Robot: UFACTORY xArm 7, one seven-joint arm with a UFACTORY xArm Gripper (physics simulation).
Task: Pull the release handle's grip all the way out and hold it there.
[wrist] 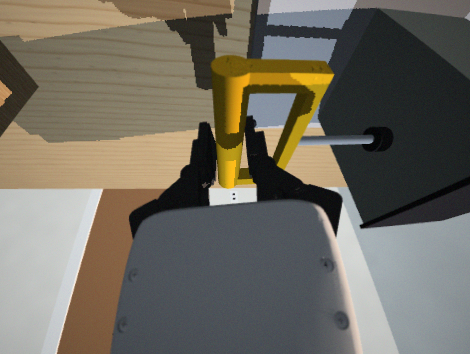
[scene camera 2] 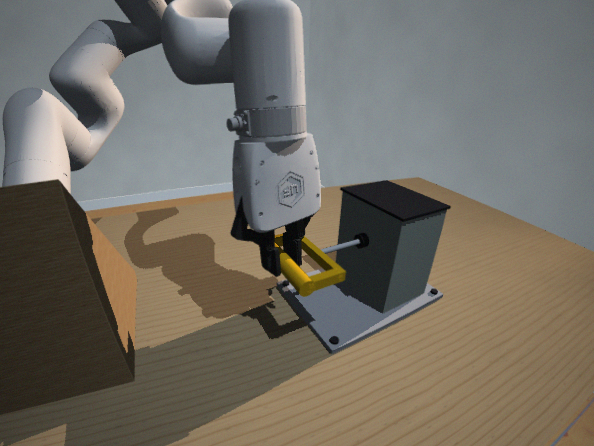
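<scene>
The yellow release handle's round grip bar [scene camera 2: 296, 273] [wrist: 229, 110] stands out from the dark grey housing [scene camera 2: 370, 255] [wrist: 400, 90]. A stretch of the thin metal rod [scene camera 2: 341, 246] [wrist: 335, 140] shows between the yellow frame and the black collar on the housing's face. My gripper [scene camera 2: 286, 265] [wrist: 229, 132] points down and is shut on the grip bar, one black finger on the outer side and the other inside the yellow frame. The bar's near end in the scene view sticks out past the fingers. The fingers hide part of the bar there.
The housing stands on a grey base plate [scene camera 2: 327, 320] with dark bolts at its corners, on the wooden table [scene camera 2: 440, 370]. A large brown wooden block [scene camera 2: 55, 295] stands at the left of the scene view, apart from the handle. The handle is above the table.
</scene>
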